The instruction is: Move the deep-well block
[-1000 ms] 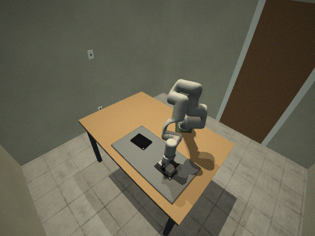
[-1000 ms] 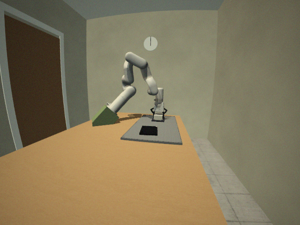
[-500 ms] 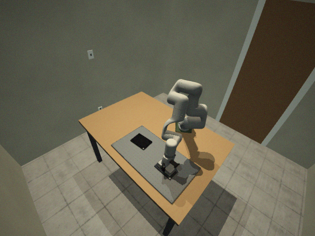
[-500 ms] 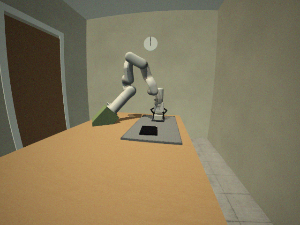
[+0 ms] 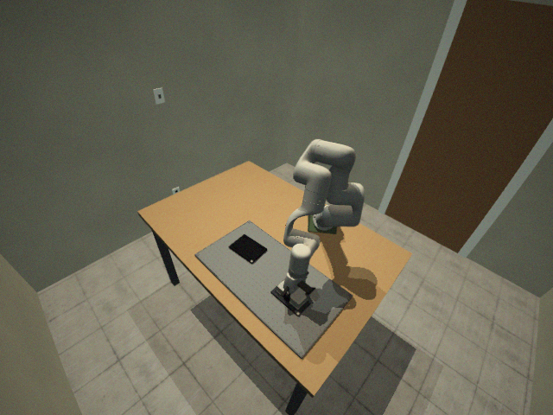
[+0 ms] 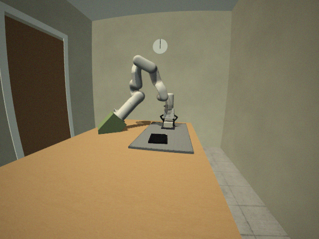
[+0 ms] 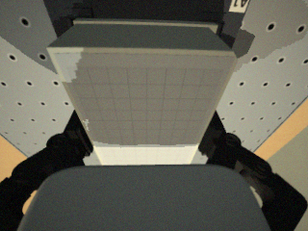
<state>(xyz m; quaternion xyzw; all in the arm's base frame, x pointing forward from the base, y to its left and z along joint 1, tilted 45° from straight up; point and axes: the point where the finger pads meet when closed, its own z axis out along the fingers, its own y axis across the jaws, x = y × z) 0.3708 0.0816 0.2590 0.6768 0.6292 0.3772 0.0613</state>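
Right now my hand is right at the 96-well deep-well block.
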